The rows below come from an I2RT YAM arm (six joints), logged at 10 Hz.
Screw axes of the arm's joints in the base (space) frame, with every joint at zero. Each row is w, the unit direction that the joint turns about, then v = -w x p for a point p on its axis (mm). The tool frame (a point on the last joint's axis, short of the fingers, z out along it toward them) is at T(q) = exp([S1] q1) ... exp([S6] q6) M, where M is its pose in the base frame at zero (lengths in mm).
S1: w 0 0 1 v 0 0 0
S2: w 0 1 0 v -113.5 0 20
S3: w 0 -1 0 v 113.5 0 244
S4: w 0 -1 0 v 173.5 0 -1
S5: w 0 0 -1 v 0 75 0
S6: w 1 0 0 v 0 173.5 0
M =
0 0 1 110.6
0 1 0 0
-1 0 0 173.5
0 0 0 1
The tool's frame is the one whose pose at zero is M.
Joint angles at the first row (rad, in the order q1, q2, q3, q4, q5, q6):
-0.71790 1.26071 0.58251 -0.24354 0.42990 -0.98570
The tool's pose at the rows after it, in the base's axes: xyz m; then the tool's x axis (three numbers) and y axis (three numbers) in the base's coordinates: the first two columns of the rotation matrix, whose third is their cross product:
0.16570, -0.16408, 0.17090, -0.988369, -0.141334, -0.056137, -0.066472, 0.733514, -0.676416
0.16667, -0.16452, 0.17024, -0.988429, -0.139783, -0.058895, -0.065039, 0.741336, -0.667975
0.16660, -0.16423, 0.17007, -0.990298, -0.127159, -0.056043, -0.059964, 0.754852, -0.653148
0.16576, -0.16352, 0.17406, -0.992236, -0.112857, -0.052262, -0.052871, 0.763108, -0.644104
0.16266, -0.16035, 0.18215, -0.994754, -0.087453, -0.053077, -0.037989, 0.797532, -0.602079
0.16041, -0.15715, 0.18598, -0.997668, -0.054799, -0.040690, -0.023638, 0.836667, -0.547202
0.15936, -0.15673, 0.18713, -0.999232, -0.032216, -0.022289, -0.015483, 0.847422, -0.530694
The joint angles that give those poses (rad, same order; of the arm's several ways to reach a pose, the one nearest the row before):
-0.71772 1.27182 0.58419 -0.24890 0.42339 -0.97867
-0.71737 1.28005 0.58976 -0.25590 0.41648 -0.97147
-0.71692 1.28553 0.59927 -0.28394 0.41445 -0.95376
-0.71649 1.27724 0.61563 -0.32661 0.41801 -0.93764
-0.71787 1.25757 0.65169 -0.43735 0.39750 -0.89643
-0.71662 1.25892 0.68570 -0.54525 0.37778 -0.84728
-0.71720 1.26560 0.70122 -0.58931 0.38519 -0.82552

